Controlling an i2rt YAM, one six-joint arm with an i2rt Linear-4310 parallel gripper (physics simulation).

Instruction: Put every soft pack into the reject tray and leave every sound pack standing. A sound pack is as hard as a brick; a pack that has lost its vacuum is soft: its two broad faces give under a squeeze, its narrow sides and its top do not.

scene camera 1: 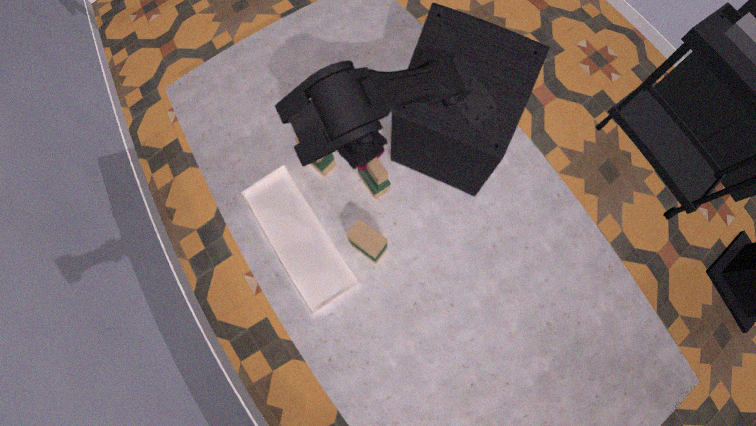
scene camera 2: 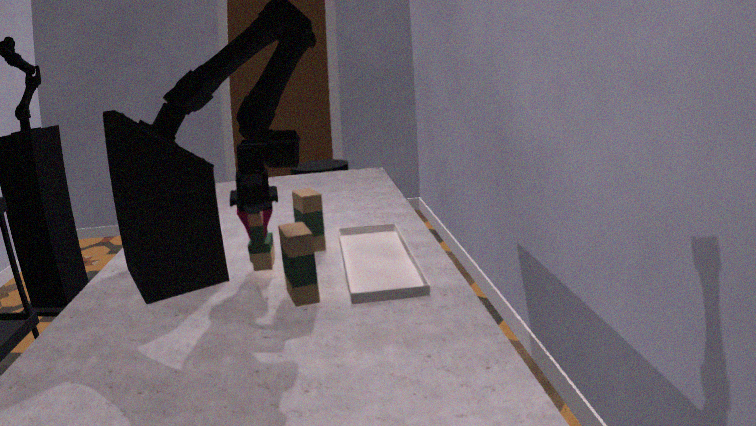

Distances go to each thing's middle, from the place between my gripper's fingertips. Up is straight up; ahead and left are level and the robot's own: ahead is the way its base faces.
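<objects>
White reject tray [scene camera 1: 320, 275]: my gripper 8 cm above it, 26 cm short of it, 4 cm to the right of it.
</objects>
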